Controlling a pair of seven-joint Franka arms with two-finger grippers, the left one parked.
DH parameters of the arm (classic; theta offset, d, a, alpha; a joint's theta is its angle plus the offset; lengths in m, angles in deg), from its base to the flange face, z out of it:
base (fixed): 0 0 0 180
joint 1: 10.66 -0.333 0 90
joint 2: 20.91 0 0 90
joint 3: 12.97 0.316 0.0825 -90
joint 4: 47.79 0 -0.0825 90
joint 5: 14.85 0.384 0 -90
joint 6: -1.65 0 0.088 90
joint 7: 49.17 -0.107 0 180
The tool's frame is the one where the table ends.
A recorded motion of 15 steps. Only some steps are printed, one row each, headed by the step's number.
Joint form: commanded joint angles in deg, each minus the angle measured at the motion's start. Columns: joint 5, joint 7, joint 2, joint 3, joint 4, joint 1, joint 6.
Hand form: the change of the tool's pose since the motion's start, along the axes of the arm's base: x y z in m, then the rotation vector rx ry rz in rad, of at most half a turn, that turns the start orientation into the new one. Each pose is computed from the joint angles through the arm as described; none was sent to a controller.
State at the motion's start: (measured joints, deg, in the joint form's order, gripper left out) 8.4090 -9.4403 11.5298 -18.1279 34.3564 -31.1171 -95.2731
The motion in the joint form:
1: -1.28 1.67 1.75 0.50 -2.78 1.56 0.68
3: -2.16 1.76 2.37 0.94 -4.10 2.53 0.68
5: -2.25 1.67 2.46 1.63 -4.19 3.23 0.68
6: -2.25 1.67 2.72 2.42 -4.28 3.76 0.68
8: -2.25 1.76 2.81 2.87 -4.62 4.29 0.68
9: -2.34 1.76 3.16 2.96 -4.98 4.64 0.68
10: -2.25 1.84 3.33 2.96 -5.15 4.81 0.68
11: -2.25 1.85 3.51 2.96 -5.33 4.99 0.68
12: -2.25 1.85 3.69 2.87 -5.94 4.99 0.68
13: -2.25 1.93 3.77 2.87 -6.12 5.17 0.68
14: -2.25 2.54 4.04 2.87 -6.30 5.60 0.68
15: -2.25 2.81 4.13 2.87 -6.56 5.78 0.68
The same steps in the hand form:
1: 0.0127 -0.0112 -0.0008 -0.0036 -0.0176 0.0213
3: 0.0195 -0.0180 0.0014 -0.0104 -0.0319 0.0192
5: 0.0204 -0.0197 0.0010 -0.0058 -0.0298 0.0161
6: 0.0203 -0.0183 -0.0015 0.0009 -0.0247 0.0181
8: 0.0221 -0.0199 0.0001 0.0067 -0.0281 0.0167
9: 0.0243 -0.0229 -0.0014 0.0060 -0.0285 0.0127
10: 0.0255 -0.0246 -0.0021 0.0077 -0.0285 0.0104
11: 0.0267 -0.0265 -0.0029 0.0077 -0.0286 0.0075
12: 0.0290 -0.0267 -0.0003 0.0084 -0.0362 0.0065
13: 0.0302 -0.0286 0.0001 0.0092 -0.0383 0.0047
14: 0.0323 -0.0335 -0.0018 0.0121 -0.0396 0.0069
15: 0.0338 -0.0353 -0.0009 0.0142 -0.0438 0.0081

